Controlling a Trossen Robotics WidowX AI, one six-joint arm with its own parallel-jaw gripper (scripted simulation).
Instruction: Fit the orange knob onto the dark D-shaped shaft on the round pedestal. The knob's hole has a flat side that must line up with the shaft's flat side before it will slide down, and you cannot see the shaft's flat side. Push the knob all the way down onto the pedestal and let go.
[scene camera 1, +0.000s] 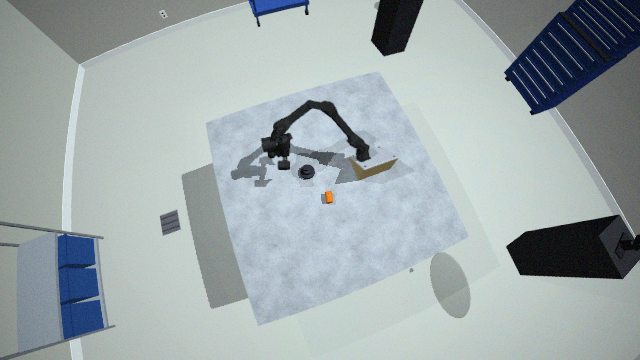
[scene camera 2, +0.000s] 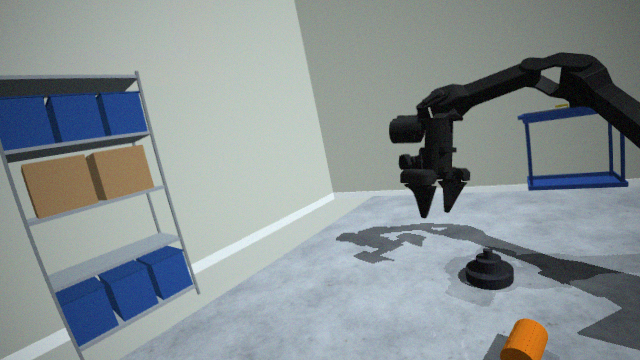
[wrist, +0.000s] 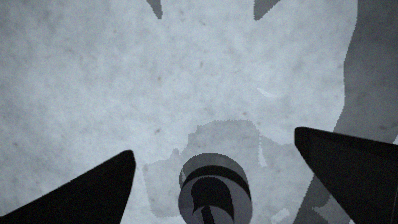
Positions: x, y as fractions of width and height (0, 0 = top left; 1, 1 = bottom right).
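I see a pedestal (scene camera 2: 0.76, 0.76) that is 0.59 m from the lens. My gripper (scene camera 2: 0.68, 0.60) is 0.64 m from the lens.
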